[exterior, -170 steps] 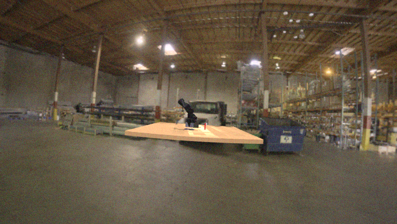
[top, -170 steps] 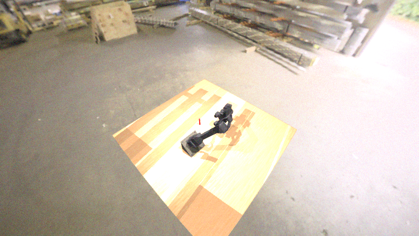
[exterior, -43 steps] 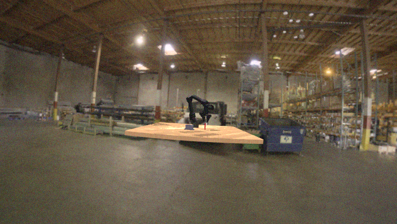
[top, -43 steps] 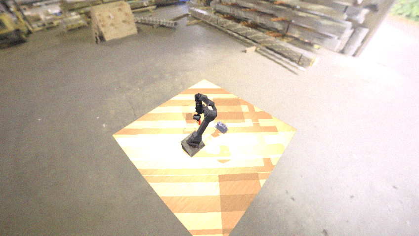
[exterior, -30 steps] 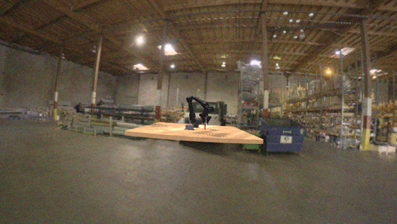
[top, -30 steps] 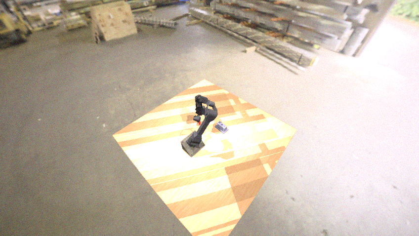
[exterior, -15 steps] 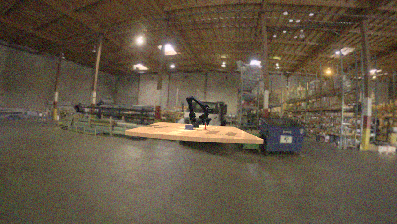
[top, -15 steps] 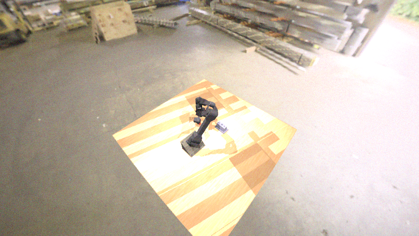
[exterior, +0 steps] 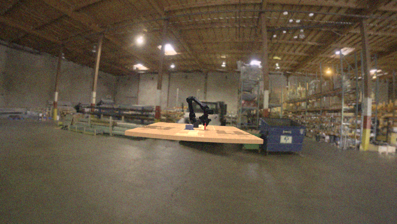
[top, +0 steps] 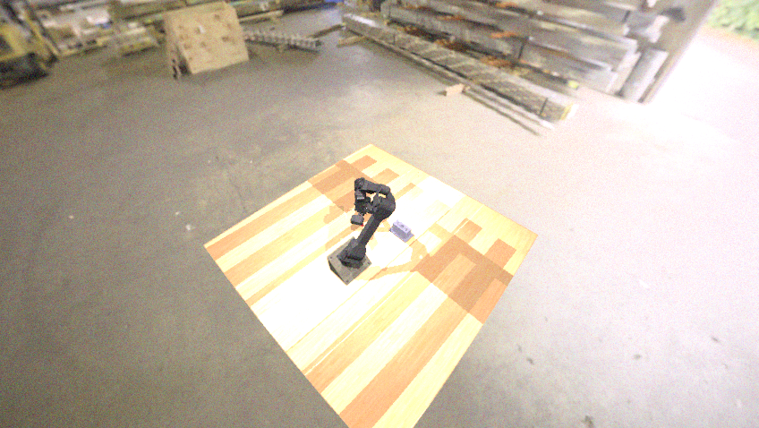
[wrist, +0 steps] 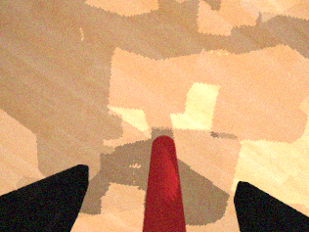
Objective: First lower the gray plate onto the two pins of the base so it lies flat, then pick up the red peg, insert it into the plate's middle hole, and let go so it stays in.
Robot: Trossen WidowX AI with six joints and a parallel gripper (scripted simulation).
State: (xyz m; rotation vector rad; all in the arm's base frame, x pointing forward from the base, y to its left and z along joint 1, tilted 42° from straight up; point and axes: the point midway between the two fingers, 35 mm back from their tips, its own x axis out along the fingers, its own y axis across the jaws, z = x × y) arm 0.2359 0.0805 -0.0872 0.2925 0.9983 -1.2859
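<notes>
My gripper tip is 100 mm short of the gray plate and 200 mm to the left of it. From my gripper tip the other things lie so: red peg right at my gripper tip.
</notes>
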